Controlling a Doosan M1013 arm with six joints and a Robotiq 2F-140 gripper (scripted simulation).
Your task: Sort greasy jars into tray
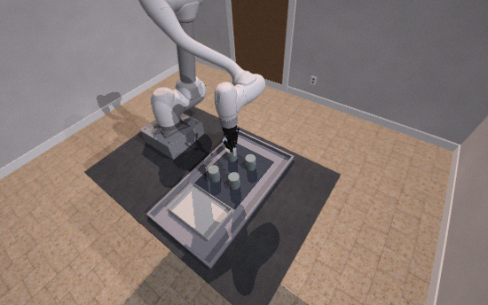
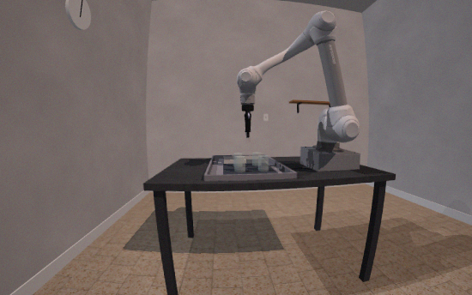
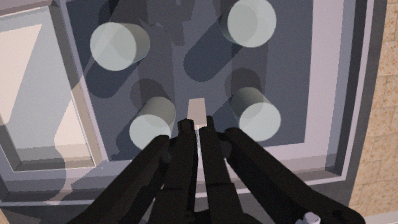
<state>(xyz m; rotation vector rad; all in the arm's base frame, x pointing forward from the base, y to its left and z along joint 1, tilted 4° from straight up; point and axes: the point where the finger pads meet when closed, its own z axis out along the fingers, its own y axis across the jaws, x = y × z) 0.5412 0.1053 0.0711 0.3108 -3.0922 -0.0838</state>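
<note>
The dark drying mat lies 20 cm below my hand. Round my hand: tray (31 cm to the right, 19 cm below, 6 cm ahead).
</note>
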